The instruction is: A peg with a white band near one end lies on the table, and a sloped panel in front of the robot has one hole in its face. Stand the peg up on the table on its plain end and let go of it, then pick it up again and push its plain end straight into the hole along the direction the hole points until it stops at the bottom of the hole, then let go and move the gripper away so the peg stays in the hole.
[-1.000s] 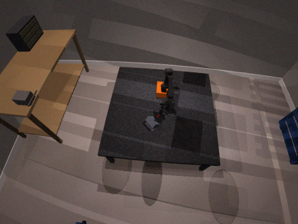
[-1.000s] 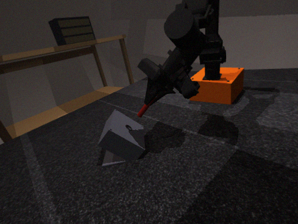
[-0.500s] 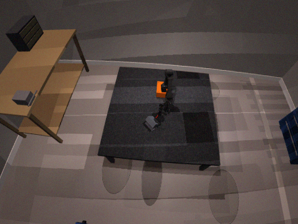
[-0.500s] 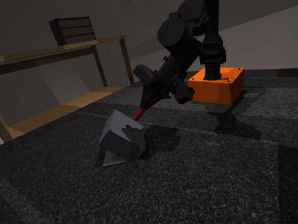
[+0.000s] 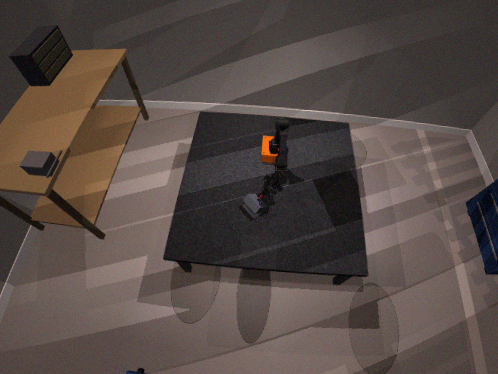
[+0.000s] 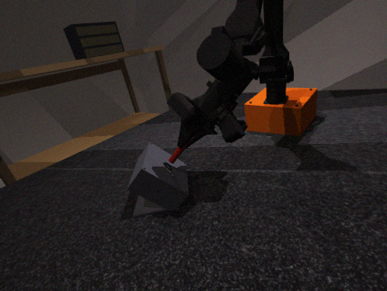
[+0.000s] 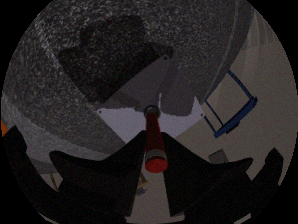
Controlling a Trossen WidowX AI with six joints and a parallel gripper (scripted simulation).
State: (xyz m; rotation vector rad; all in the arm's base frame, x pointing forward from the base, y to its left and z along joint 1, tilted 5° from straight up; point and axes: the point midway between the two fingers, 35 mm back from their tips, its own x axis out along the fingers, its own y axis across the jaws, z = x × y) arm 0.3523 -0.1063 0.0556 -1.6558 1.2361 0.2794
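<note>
My gripper tip is now 30 mm short of the grey sloped panel, 50 mm to the left of it and 60 mm above it. The rest, counted from my gripper tip: peg: 10 mm behind, 10 mm to the left, 10 mm above.
</note>
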